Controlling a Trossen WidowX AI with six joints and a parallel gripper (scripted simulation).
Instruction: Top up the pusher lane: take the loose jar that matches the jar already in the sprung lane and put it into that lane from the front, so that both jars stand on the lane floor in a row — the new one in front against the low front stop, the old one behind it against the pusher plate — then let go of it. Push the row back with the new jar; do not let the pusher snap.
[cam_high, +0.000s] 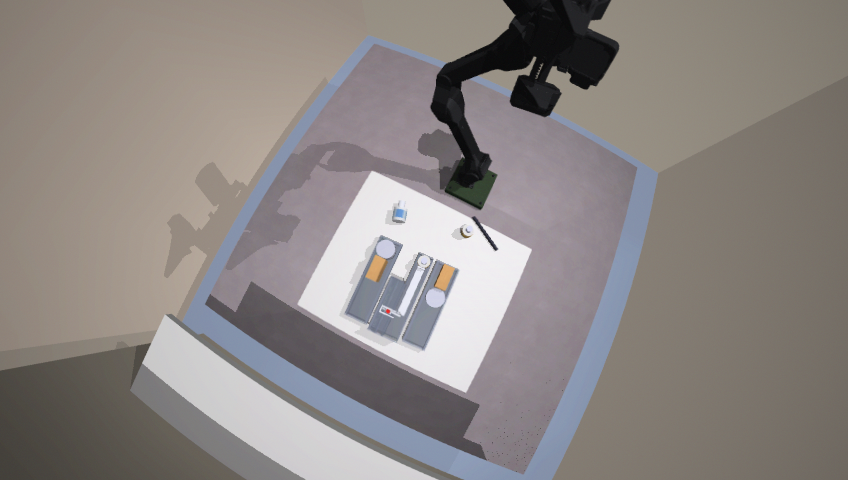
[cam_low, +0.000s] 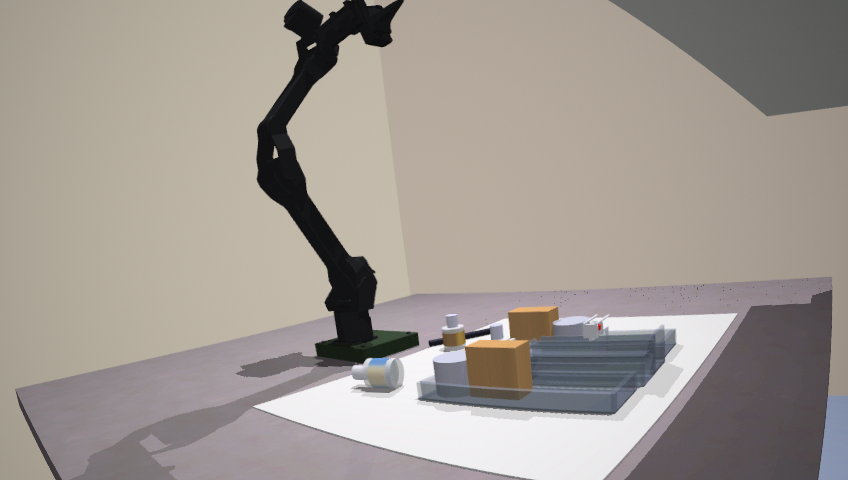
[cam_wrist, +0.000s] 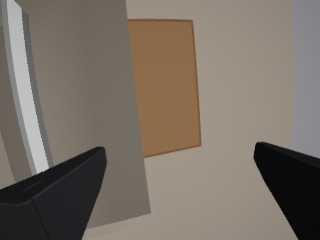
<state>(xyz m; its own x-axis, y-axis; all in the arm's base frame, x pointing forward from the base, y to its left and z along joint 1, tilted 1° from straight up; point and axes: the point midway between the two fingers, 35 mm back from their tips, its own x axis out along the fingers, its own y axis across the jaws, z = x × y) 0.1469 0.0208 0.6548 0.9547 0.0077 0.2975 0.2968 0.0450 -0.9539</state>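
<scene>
My gripper tip is 68 cm above the black rod, 9 cm to the right of it and 1 cm past it. The rest, counted from my gripper tip: sprung lane: 67 cm below, 30 cm ahead, 11 cm to the right.
</scene>
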